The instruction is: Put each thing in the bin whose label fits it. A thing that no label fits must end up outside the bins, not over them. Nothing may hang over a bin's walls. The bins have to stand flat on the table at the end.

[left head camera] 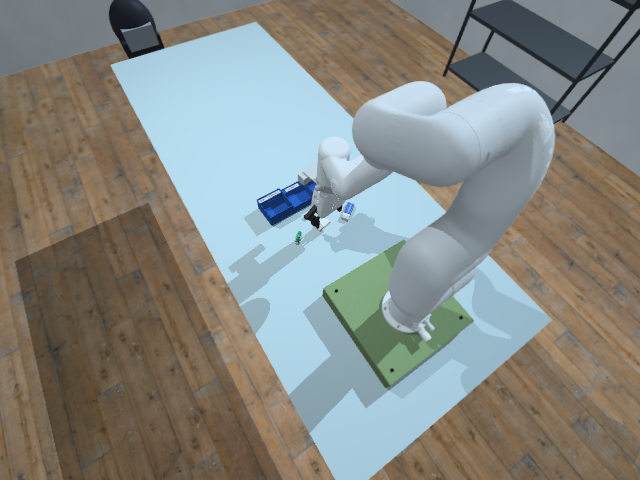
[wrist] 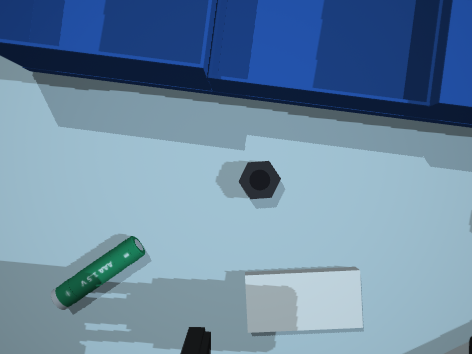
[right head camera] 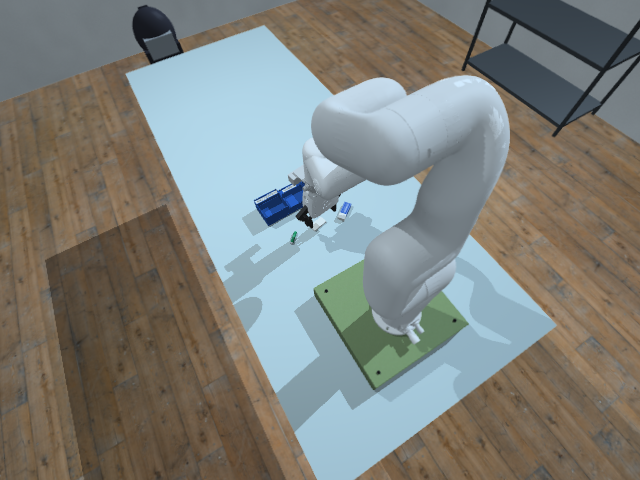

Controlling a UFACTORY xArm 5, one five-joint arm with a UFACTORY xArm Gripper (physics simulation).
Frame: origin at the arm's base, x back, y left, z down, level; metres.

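Seen in the pictures: gripper, fingertip midpoint: (left head camera: 326, 216) (right head camera: 320, 216).
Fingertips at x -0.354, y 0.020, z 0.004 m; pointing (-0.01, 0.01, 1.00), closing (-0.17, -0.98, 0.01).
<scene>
A point is followed by its place in that frame.
My gripper (left head camera: 328, 217) {x -0.354, y 0.021, z 0.004 m} (right head camera: 321, 215) {x -0.354, y 0.021, z 0.004 m} (wrist: 334, 345) {x -0.354, y 0.021, z 0.004 m} is open and empty, low near the white block. A plain white block (left head camera: 323, 224) {x -0.358, y 0.025, z 0.050 m} (right head camera: 318, 224) {x -0.359, y 0.028, z 0.048 m} (wrist: 305, 300) {x -0.364, y 0.027, z 0.049 m} lies flat, between the two finger lines in the wrist view. A green AAA battery (left head camera: 298, 237) {x -0.356, y 0.118, z 0.047 m} (right head camera: 293, 237) {x -0.356, y 0.119, z 0.046 m} (wrist: 100, 272) {x -0.360, y 0.116, z 0.046 m} lies to its left. A black hex nut (wrist: 245, 181) {x -0.410, y 0.062, z 0.048 m} lies between the block and the bins. A blue and white eraser (left head camera: 347, 210) {x -0.360, y -0.069, z 0.043 m} (right head camera: 344, 210) {x -0.358, y -0.069, z 0.043 m} lies right of the gripper. The joined blue bins (left head camera: 289, 214) {x -0.443, y 0.101, z 0.044 m} (right head camera: 281, 218) {x -0.444, y 0.118, z 0.054 m} (wrist: 115, 75) {x -0.443, y 0.124, z 0.042 m} stand flat; their labels are unreadable here, and the arm hides the right end.
The light blue table (left head camera: 206, 129) {x -0.954, y 0.177, z 0.056 m} (right head camera: 217, 129) {x -0.957, y 0.149, z 0.056 m} carries a green base plate (left head camera: 356, 289) {x -0.112, y 0.079, z -0.001 m} (right head camera: 346, 291) {x -0.109, y 0.082, z -0.001 m} under the arm. A dark shelf unit (left head camera: 537, 38) (right head camera: 537, 85) stands beyond the table's right side. A black and grey object (left head camera: 139, 38) (right head camera: 161, 46) stands at the far end.
</scene>
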